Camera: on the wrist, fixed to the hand. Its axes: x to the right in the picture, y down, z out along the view.
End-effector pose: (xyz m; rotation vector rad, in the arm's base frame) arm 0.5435 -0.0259 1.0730 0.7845 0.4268 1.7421
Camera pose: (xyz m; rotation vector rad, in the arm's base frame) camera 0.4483 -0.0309 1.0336 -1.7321 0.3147 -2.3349
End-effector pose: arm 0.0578 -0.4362 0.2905 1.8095 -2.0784 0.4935
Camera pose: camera 0.0176 -0.3854 0.3708 -0.0586 2.5948 -0.5600
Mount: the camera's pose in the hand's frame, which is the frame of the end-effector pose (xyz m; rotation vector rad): -0.0013 0.0434 -0.0936 0.3161 -0.4695 1.4804
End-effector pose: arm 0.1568 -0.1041 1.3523 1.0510 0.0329 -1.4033
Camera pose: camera 0.2425 -0.0541 1.3240 0.6319 -1.1141 -0.2270
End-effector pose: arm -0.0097 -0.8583 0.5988 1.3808 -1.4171 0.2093
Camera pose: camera 0.0069 -0.7750 0.6574 0.3145 -2.6634 1.1319
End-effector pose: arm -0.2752 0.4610 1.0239 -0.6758 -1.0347 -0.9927
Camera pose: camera -0.2003 0.4009 0.9863 -1.1359 -0.7383 0.6240
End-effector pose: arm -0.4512 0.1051 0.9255 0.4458 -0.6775 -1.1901
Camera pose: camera -0.3569 0.1174 0.8854 -0.1530 -1.2665 0.2544
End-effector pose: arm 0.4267 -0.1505 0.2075 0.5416 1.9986 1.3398
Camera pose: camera 0.3593 -0.1950 0.2717 2.5048 1.2442 1.3245
